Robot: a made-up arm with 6 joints. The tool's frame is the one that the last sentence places. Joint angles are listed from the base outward.
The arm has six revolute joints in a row. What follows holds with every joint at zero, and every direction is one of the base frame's.
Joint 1 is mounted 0.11 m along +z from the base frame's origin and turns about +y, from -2.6 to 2.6 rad.
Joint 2 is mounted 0.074 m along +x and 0.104 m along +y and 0.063 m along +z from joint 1 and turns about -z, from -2.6 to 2.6 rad.
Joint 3 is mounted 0.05 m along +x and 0.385 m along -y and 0.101 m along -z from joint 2 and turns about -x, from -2.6 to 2.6 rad.
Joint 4 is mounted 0.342 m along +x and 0.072 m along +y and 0.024 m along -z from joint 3 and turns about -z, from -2.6 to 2.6 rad.
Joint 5 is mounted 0.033 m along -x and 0.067 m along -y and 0.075 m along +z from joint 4 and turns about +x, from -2.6 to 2.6 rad.
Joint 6 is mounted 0.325 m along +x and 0.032 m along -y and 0.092 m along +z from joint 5 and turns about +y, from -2.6 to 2.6 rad.
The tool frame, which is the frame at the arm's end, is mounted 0.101 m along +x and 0.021 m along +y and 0.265 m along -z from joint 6; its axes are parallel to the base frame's.
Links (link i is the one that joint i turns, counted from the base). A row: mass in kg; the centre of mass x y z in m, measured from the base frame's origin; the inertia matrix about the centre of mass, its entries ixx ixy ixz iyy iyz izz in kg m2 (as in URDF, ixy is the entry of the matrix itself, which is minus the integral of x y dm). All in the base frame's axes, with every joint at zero. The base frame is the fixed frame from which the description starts. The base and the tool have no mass.
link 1: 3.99; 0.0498 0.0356 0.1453; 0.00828 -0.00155 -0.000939 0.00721 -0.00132 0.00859
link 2: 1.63; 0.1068 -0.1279 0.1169; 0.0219 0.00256 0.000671 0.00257 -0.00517 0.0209
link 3: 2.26; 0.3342 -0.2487 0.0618; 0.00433 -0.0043 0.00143 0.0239 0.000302 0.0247
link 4: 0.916; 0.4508 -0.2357 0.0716; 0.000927 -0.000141 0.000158 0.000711 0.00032 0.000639
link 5: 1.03; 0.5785 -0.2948 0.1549; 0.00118 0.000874 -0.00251 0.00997 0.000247 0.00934
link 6: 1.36; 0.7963 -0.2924 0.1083; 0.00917 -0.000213 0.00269 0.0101 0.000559 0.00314
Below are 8 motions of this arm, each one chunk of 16 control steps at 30 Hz.
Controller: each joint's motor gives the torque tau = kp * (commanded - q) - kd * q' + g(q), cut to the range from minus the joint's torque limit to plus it. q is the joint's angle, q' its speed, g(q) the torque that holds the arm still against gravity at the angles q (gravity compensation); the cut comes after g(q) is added. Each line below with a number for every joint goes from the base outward.
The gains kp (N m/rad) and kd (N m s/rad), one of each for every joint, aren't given. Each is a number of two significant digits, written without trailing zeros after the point. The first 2 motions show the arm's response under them.
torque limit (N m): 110 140 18 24 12 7.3
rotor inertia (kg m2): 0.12 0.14 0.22 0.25 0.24 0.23
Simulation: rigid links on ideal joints. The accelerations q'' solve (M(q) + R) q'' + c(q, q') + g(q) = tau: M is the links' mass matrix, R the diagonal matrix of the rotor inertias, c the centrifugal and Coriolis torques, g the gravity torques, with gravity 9.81 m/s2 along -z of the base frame. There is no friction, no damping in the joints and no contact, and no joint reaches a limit. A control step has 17 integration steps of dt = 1/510 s. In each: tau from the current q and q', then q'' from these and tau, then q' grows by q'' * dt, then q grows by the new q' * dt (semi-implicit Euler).
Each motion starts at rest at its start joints. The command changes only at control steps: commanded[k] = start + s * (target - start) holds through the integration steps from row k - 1 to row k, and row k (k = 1, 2, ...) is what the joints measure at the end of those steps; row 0 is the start. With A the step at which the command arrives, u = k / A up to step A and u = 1 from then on. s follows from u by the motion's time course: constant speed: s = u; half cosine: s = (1 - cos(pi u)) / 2; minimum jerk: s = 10 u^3 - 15 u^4 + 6 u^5; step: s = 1 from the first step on.
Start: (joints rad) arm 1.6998 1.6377 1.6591 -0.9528 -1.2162 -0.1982
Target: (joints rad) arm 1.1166 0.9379 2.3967 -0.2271 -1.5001 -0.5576
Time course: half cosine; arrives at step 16
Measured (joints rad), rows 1 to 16:
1: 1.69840 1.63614 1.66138 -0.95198 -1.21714 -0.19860
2: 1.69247 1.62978 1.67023 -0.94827 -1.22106 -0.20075
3: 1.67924 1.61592 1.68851 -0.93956 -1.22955 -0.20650
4: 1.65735 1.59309 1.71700 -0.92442 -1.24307 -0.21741
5: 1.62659 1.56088 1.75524 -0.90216 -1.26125 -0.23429
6: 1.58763 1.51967 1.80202 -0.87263 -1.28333 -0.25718
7: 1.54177 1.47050 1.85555 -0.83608 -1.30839 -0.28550
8: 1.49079 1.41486 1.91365 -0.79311 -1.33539 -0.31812
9: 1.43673 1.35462 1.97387 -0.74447 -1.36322 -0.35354
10: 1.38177 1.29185 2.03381 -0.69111 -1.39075 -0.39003
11: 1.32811 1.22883 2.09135 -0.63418 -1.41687 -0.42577
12: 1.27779 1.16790 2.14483 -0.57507 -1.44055 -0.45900
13: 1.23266 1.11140 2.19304 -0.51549 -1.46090 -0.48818
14: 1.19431 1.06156 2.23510 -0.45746 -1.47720 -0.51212
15: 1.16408 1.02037 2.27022 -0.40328 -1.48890 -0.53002
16: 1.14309 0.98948 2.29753 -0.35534 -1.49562 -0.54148
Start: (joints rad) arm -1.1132 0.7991 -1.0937 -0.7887 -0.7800 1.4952
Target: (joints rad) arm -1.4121 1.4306 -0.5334 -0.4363 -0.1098 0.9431
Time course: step
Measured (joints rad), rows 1 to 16:
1: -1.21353 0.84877 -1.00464 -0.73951 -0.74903 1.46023
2: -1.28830 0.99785 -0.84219 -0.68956 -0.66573 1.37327
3: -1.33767 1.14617 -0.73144 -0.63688 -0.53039 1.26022
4: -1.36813 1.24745 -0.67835 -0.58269 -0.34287 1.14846
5: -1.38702 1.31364 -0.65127 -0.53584 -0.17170 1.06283
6: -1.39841 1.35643 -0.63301 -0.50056 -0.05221 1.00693
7: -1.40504 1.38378 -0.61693 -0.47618 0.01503 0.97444
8: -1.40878 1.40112 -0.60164 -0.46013 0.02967 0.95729
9: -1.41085 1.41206 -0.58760 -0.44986 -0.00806 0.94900
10: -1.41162 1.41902 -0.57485 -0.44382 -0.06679 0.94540
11: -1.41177 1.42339 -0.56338 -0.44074 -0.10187 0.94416
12: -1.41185 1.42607 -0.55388 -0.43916 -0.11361 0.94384
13: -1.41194 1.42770 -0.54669 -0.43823 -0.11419 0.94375
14: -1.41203 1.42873 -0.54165 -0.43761 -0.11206 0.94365
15: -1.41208 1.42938 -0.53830 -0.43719 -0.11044 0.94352
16: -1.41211 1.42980 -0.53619 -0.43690 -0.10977 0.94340
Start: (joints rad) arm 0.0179 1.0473 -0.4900 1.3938 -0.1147 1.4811
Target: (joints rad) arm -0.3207 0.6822 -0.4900 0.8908 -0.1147 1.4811
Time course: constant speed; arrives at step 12
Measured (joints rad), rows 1 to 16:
1: 0.00778 1.03999 -0.48894 1.39074 -0.11381 1.48170
2: -0.00966 1.02480 -0.48813 1.37967 -0.11301 1.48216
3: -0.03151 1.00417 -0.48804 1.36069 -0.11288 1.48218
4: -0.05598 0.97999 -0.48868 1.33548 -0.11318 1.48187
5: -0.08198 0.95354 -0.48985 1.30566 -0.11358 1.48137
6: -0.10887 0.92563 -0.49130 1.27252 -0.11391 1.48084
7: -0.13628 0.89679 -0.49280 1.23700 -0.11411 1.48037
8: -0.16398 0.86736 -0.49420 1.19977 -0.11424 1.47999
9: -0.19185 0.83755 -0.49541 1.16130 -0.11430 1.47971
10: -0.21981 0.80750 -0.49642 1.12194 -0.11434 1.47950
11: -0.24784 0.77729 -0.49721 1.08192 -0.11437 1.47936
12: -0.27589 0.74699 -0.49781 1.04141 -0.11438 1.47926
13: -0.29353 0.72370 -0.49758 1.00318 -0.11548 1.47912
14: -0.30427 0.70826 -0.49609 0.97262 -0.11648 1.47915
15: -0.31078 0.69838 -0.49403 0.94994 -0.11670 1.47941
16: -0.31473 0.69216 -0.49205 0.93356 -0.11638 1.47979

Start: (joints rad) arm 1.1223 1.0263 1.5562 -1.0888 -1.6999 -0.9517
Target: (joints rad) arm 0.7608 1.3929 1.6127 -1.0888 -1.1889 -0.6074
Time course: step
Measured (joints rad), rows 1 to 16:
1: 0.99246 1.09894 1.56834 -1.09647 -1.67085 -0.94250
2: 0.90017 1.19364 1.55405 -1.08750 -1.57647 -0.89453
3: 0.84626 1.26047 1.55426 -1.08654 -1.42368 -0.81407
4: 0.81280 1.30496 1.56328 -1.08709 -1.27016 -0.73254
5: 0.79245 1.33449 1.57496 -1.08562 -1.16873 -0.67216
6: 0.78040 1.35427 1.58773 -1.08374 -1.12043 -0.63456
7: 0.77326 1.36753 1.59992 -1.08254 -1.12507 -0.61438
8: 0.76903 1.37648 1.61046 -1.08271 -1.15798 -0.60540
9: 0.76650 1.38254 1.61914 -1.08414 -1.18133 -0.60274
10: 0.76491 1.38654 1.62550 -1.08588 -1.19046 -0.60304
11: 0.76383 1.38912 1.62923 -1.08733 -1.19178 -0.60430
12: 0.76304 1.39072 1.63051 -1.08833 -1.19072 -0.60556
13: 0.76243 1.39169 1.62983 -1.08893 -1.18966 -0.60647
14: 0.76195 1.39224 1.62782 -1.08923 -1.18911 -0.60703
15: 0.76157 1.39254 1.62507 -1.08934 -1.18893 -0.60733
16: 0.76128 1.39268 1.62209 -1.08934 -1.18889 -0.60747

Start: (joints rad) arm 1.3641 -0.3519 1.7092 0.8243 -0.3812 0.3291
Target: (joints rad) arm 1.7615 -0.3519 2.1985 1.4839 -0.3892 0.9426
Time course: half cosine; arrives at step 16
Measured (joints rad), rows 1 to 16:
1: 1.36483 -0.35194 1.70950 0.82521 -0.38121 0.32991
2: 1.36815 -0.35203 1.71114 0.82914 -0.38126 0.33385
3: 1.37606 -0.35215 1.71573 0.83810 -0.38140 0.34381
4: 1.38985 -0.35226 1.72491 0.85340 -0.38167 0.36199
5: 1.40995 -0.35234 1.73992 0.87567 -0.38210 0.38943
6: 1.43601 -0.35241 1.76145 0.90498 -0.38268 0.42608
7: 1.46718 -0.35246 1.78959 0.94101 -0.38341 0.47096
8: 1.50222 -0.35250 1.82388 0.98304 -0.38426 0.52248
9: 1.53971 -0.35253 1.86339 1.03004 -0.38518 0.57867
10: 1.57812 -0.35255 1.90684 1.08071 -0.38613 0.63731
11: 1.61594 -0.35255 1.95264 1.13349 -0.38705 0.69610
12: 1.65170 -0.35251 1.99902 1.18664 -0.38788 0.75272
13: 1.68402 -0.35242 2.04411 1.23834 -0.38857 0.80497
14: 1.71166 -0.35228 2.08602 1.28672 -0.38909 0.85078
15: 1.73356 -0.35210 2.12298 1.32999 -0.38940 0.88835
16: 1.74889 -0.35189 2.15345 1.36649 -0.38951 0.91618

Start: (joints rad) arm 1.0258 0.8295 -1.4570 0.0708 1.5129 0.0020
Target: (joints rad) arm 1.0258 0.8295 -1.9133 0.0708 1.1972 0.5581
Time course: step
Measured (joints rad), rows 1 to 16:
1: 1.02570 0.82913 -1.49942 0.06973 1.48300 0.01670
2: 1.02548 0.82883 -1.58868 0.06862 1.39799 0.05882
3: 1.02568 0.82879 -1.68079 0.06875 1.28488 0.12798
4: 1.02609 0.82883 -1.75613 0.07013 1.21393 0.22404
5: 1.02611 0.82895 -1.81172 0.07119 1.18959 0.33781
6: 1.02590 0.82938 -1.85060 0.07139 1.18853 0.43410
7: 1.02578 0.82982 -1.87673 0.07141 1.19309 0.49928
8: 1.02576 0.83005 -1.89352 0.07151 1.19643 0.53684
9: 1.02577 0.83010 -1.90373 0.07162 1.19770 0.55519
10: 1.02578 0.83002 -1.90951 0.07166 1.19781 0.56220
11: 1.02579 0.82990 -1.91250 0.07162 1.19757 0.56351
12: 1.02580 0.82978 -1.91384 0.07152 1.19736 0.56254
13: 1.02580 0.82968 -1.91428 0.07139 1.19725 0.56105
14: 1.02580 0.82961 -1.91428 0.07126 1.19721 0.55976
15: 1.02579 0.82957 -1.91411 0.07115 1.19720 0.55889
16: 1.02579 0.82954 -1.91390 0.07106 1.19720 0.55838

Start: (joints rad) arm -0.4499 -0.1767 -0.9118 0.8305 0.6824 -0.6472
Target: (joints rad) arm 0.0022 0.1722 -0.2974 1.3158 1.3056 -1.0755
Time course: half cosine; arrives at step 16
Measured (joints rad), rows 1 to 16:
1: -0.44909 -0.17599 -0.91104 0.83024 0.68442 -0.64762
2: -0.44538 -0.17307 -0.90750 0.82998 0.69287 -0.64988
3: -0.43651 -0.16660 -0.89891 0.83130 0.71124 -0.65595
4: -0.42090 -0.15574 -0.88370 0.83622 0.74052 -0.66754
5: -0.39796 -0.14015 -0.86123 0.84643 0.77996 -0.68565
6: -0.36791 -0.11994 -0.83162 0.86303 0.82797 -0.71048
7: -0.33169 -0.09557 -0.79560 0.88640 0.88255 -0.74153
8: -0.29074 -0.06778 -0.75434 0.91632 0.94151 -0.77773
9: -0.24691 -0.03748 -0.70920 0.95204 1.00255 -0.81769
10: -0.20221 -0.00578 -0.66162 0.99241 1.06330 -0.85979
11: -0.15867 0.02615 -0.61292 1.03600 1.12139 -0.90229
12: -0.11820 0.05708 -0.56427 1.08112 1.17454 -0.94350
13: -0.08242 0.08575 -0.51678 1.12599 1.22065 -0.98174
14: -0.05264 0.11103 -0.47158 1.16879 1.25792 -1.01547
15: -0.02982 0.13186 -0.42997 1.20776 1.28491 -1.04333
16: -0.01460 0.14742 -0.39345 1.24131 1.30062 -1.06419

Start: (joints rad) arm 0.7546 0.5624 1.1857 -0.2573 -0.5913 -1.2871
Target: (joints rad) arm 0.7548 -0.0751 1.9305 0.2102 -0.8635 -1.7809
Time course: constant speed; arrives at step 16
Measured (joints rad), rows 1 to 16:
1: 0.75549 0.55302 1.19371 -0.25036 -0.59726 -1.29009
2: 0.75569 0.53323 1.21197 -0.23795 -0.61024 -1.30123
3: 0.75550 0.50614 1.23810 -0.22220 -0.62672 -1.32092
4: 0.75525 0.47428 1.27009 -0.20415 -0.64420 -1.34696
5: 0.75505 0.43941 1.30642 -0.18426 -0.66166 -1.37678
6: 0.75493 0.40266 1.34596 -0.16277 -0.67891 -1.40838
7: 0.75488 0.36475 1.38783 -0.13985 -0.69602 -1.44054
8: 0.75487 0.32613 1.43135 -0.11569 -0.71306 -1.47260
9: 0.75487 0.28707 1.47601 -0.09049 -0.73010 -1.50436
10: 0.75488 0.24774 1.52142 -0.06442 -0.74713 -1.53579
11: 0.75487 0.20823 1.56729 -0.03765 -0.76417 -1.56696
12: 0.75485 0.16860 1.61343 -0.01032 -0.78120 -1.59796
13: 0.75481 0.12890 1.65970 0.01744 -0.79822 -1.62887
14: 0.75477 0.08914 1.70605 0.04555 -0.81524 -1.65972
15: 0.75472 0.04935 1.75241 0.07392 -0.83226 -1.69056
16: 0.75467 0.00954 1.79878 0.10249 -0.84927 -1.72140

